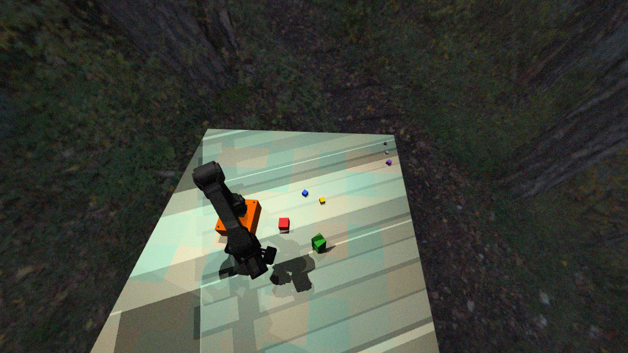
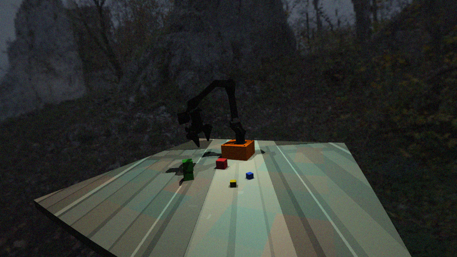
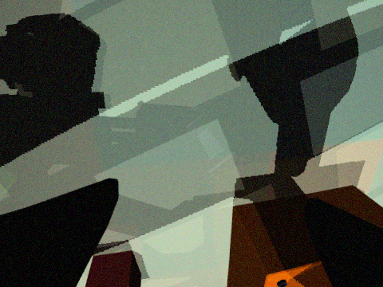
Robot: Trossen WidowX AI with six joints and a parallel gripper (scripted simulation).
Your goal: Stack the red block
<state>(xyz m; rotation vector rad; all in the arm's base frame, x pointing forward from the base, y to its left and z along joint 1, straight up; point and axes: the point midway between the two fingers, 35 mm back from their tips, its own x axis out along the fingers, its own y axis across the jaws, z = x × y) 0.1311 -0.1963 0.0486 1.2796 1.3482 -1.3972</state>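
Now: the red block 9 cm ahead of my gripper tip, 17 cm to the left of it and 8 cm below it. The rest, counted from my gripper tip: blue block 17 cm ahead, 36 cm to the left, 9 cm below; then purple block 65 cm ahead, 61 cm to the left, 9 cm below; then yellow block 27 cm ahead, 32 cm to the left, 9 cm below.
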